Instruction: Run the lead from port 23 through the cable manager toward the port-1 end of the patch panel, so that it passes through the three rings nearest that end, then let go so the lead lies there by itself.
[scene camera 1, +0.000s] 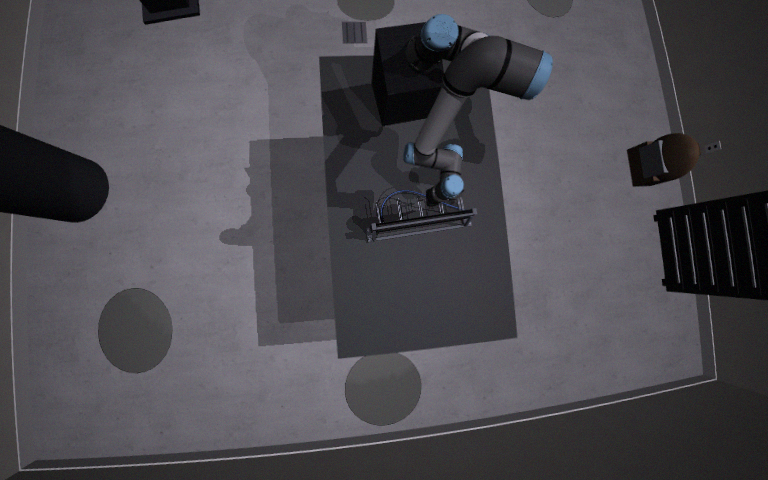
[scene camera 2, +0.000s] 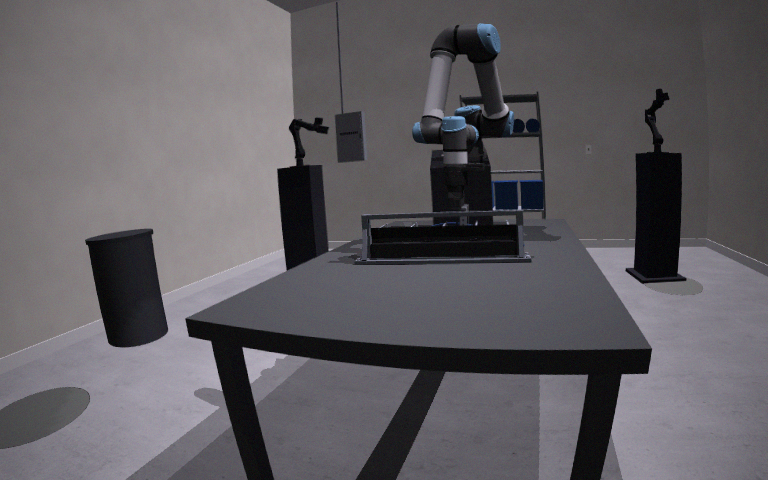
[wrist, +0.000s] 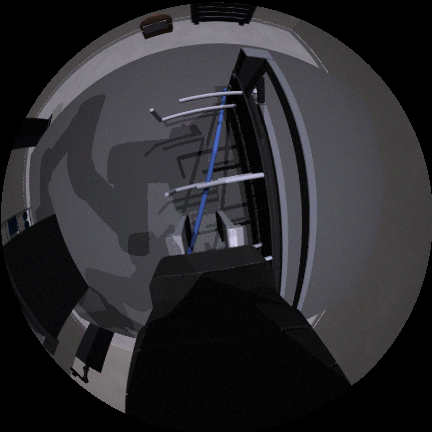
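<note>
The patch panel (scene camera 2: 444, 249) (wrist: 256, 165) stands upright in a grey frame on the table. Metal rings of the cable manager (scene camera 1: 400, 210) (wrist: 235, 178) stick out from its robot side. The blue lead (scene camera 1: 404, 191) (wrist: 214, 150) arcs out at the left in scene camera 1. In the wrist view it runs nearly straight along the panel, crossing several ring bars; whether every ring encloses it is unclear. My gripper (wrist: 202, 222) is partly open over the lead, its fingers apart on either side, with the lead nearer the left finger in the wrist view. The port numbers are unreadable.
The frame's top bar (scene camera 1: 421, 219) (scene camera 2: 441, 215) (wrist: 311, 180) runs close beside the gripper. The ring ends point back toward the robot's dark pedestal (scene camera 1: 396, 73). The dark table (scene camera 1: 424, 294) (scene camera 2: 419, 305) extends beyond the panel. A black bin (scene camera 2: 127, 288) stands on the floor.
</note>
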